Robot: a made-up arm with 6 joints. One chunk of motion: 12 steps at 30 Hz.
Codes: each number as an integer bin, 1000 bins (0 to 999) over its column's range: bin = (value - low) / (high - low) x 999, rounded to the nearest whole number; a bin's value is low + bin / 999 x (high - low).
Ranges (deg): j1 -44..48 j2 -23..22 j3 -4..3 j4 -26..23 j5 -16..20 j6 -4..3
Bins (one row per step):
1: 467 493 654 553 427 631
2: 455 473 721 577 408 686
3: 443 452 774 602 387 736
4: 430 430 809 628 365 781
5: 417 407 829 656 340 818
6: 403 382 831 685 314 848
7: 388 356 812 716 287 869
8: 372 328 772 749 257 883
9: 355 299 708 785 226 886
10: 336 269 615 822 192 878
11: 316 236 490 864 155 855
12: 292 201 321 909 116 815
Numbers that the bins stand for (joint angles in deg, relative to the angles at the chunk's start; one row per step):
1: -0.99 -0.79 0.58 1.12 -0.61 0.42
2: -2.10 -1.69 1.05 2.30 -1.30 0.81
3: -3.20 -2.64 1.42 3.53 -2.05 1.16
4: -4.40 -3.63 1.67 4.80 -2.85 1.47
5: -5.60 -4.67 1.81 6.18 -3.75 1.73
6: -6.89 -5.79 1.82 7.60 -4.68 1.94
7: -8.27 -6.96 1.69 9.12 -5.66 2.09
8: -9.74 -8.23 1.41 10.74 -6.74 2.19
9: -11.31 -9.53 0.96 12.50 -7.86 2.21
10: -13.06 -10.88 0.31 14.32 -9.08 2.15
11: -14.90 -12.37 -0.57 16.38 -10.41 1.99
12: -17.11 -13.95 -1.75 18.59 -11.82 1.71

